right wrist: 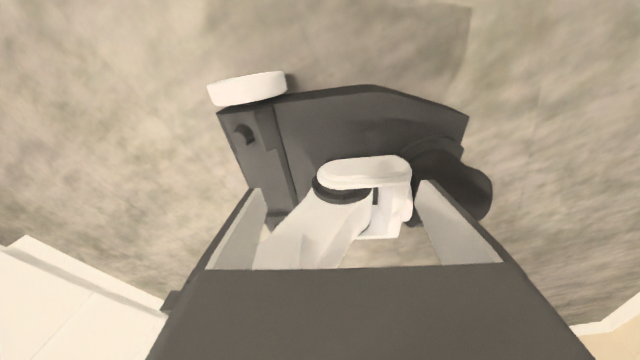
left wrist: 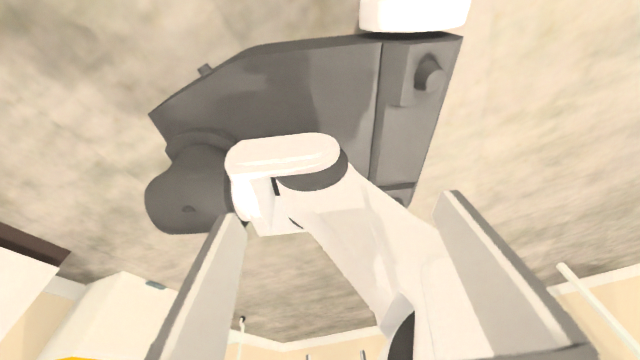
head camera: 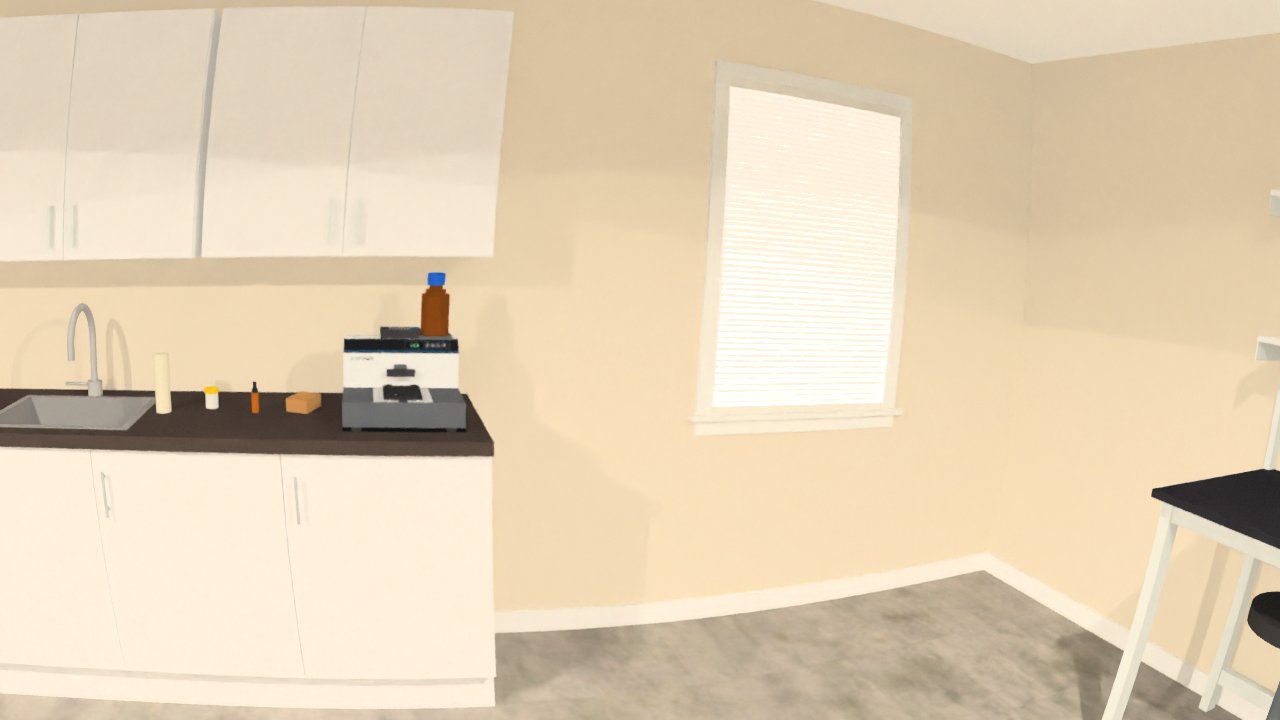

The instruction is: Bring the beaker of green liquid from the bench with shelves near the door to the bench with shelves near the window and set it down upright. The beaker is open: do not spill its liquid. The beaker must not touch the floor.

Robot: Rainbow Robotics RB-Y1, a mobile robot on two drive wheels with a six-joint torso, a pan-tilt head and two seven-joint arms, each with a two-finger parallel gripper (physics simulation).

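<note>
The beaker of green liquid does not show in any of the three views. Part of a bench with shelves [head camera: 1235, 505] shows at the right edge of the head view, right of the window [head camera: 810, 250]; it has a black top, white legs and the ends of two shelves. The part of its top in view bears no beaker, and the rest is cut off. My left gripper [left wrist: 336, 214] is open and empty, above the floor beside my own base. My right gripper [right wrist: 338, 195] is open and empty on the other side of the base.
A white counter [head camera: 384, 573] with a dark top stands at the left, bearing a sink [head camera: 76, 411], small containers and a white-and-grey instrument [head camera: 402, 407] with a brown bottle [head camera: 435, 311] on it. Wall cabinets [head camera: 277, 134] hang above. A black stool [head camera: 1264, 617] stands by the bench.
</note>
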